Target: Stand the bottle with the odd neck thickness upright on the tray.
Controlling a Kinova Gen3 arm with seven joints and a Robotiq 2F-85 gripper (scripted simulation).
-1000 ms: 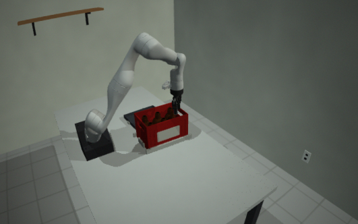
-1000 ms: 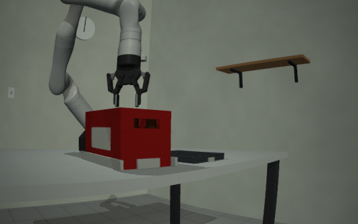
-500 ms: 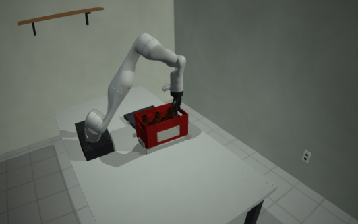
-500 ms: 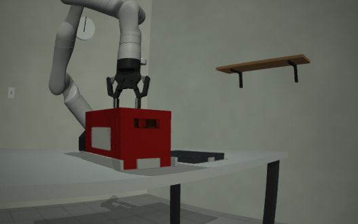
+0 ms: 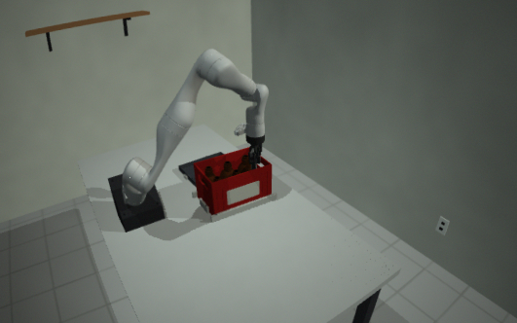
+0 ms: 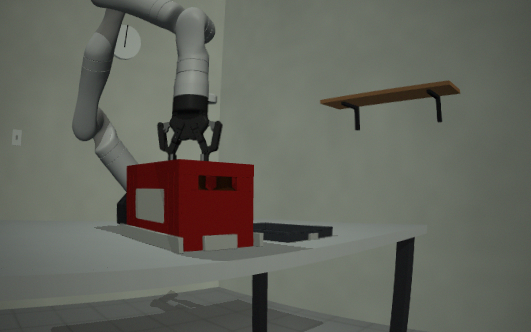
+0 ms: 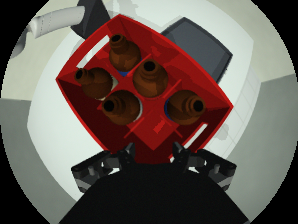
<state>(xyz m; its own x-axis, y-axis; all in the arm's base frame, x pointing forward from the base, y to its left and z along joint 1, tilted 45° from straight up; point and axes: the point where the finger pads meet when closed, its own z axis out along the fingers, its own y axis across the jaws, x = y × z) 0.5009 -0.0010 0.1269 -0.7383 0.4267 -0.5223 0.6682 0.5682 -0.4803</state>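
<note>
The red crate lies 9 cm behind my hand, 4 cm to the left of it and 8 cm below it. The rest, counted from my hand: dark tray (10 cm behind, 32 cm to the left, 15 cm below).
</note>
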